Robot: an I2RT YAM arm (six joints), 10 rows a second.
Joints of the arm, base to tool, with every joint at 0 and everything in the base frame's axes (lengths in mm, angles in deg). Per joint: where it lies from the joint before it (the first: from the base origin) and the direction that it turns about. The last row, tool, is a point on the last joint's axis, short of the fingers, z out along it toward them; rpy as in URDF.
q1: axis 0 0 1 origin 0 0 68
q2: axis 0 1 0 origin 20 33.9 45.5
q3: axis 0 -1 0 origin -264 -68.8 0
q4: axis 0 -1 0 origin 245 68.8 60
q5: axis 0 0 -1 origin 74 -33.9 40.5
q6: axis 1 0 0 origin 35.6 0 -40.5
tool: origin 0 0 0 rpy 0 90 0
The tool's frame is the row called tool.
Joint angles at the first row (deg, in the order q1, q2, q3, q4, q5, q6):
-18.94 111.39 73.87 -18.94 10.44 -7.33
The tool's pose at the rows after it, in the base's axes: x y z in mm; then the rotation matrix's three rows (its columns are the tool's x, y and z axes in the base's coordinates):
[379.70 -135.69 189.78], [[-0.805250 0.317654 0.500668], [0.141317 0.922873 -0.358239], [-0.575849 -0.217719 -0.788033]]
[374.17 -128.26 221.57], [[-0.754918 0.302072 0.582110], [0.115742 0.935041 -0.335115], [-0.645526 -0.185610 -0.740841]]
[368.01 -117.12 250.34], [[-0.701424 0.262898 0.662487], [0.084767 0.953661 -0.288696], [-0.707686 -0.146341 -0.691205]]
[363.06 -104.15 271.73], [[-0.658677 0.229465 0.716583], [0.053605 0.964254 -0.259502], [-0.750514 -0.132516 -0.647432]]
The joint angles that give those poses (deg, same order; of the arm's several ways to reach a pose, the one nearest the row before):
-18.76 107.94 73.87 -19.14 10.26 -7.31
-18.22 103.11 73.87 -19.16 7.84 -7.31
-17.23 98.65 73.87 -19.11 4.56 -7.31
-15.70 95.28 73.87 -19.01 3.20 -7.29

